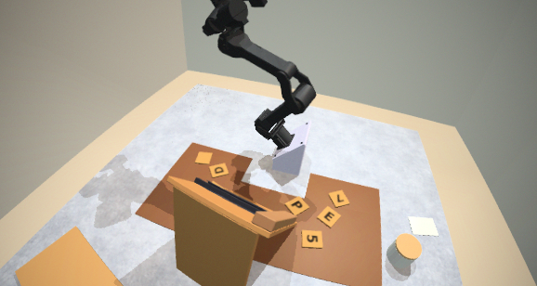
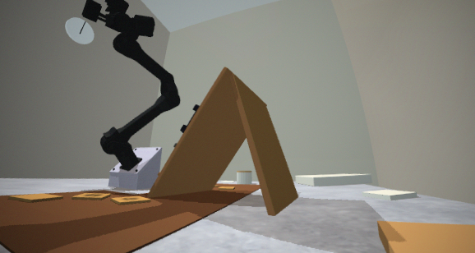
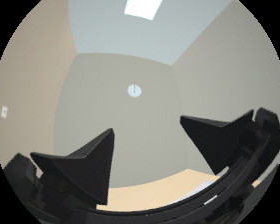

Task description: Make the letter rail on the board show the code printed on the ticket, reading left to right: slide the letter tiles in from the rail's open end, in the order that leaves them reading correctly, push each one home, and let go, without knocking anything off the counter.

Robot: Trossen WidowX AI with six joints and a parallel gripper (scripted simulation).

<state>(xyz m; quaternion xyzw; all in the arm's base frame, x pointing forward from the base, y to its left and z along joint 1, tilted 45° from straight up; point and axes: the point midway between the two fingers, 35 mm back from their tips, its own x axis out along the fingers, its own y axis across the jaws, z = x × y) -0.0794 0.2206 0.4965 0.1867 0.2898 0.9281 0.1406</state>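
My gripper tip is 240 mm short of the letter tile, 420 mm to the right of it and 610 mm above it. The rest, counted from my gripper tip: lidded jar (300 mm ahead, 660 mm to the left, 580 mm below); then white ticket (350 mm ahead, 150 mm to the left, 520 mm below); then brown mat (250 mm ahead, 210 mm to the left, 620 mm below).
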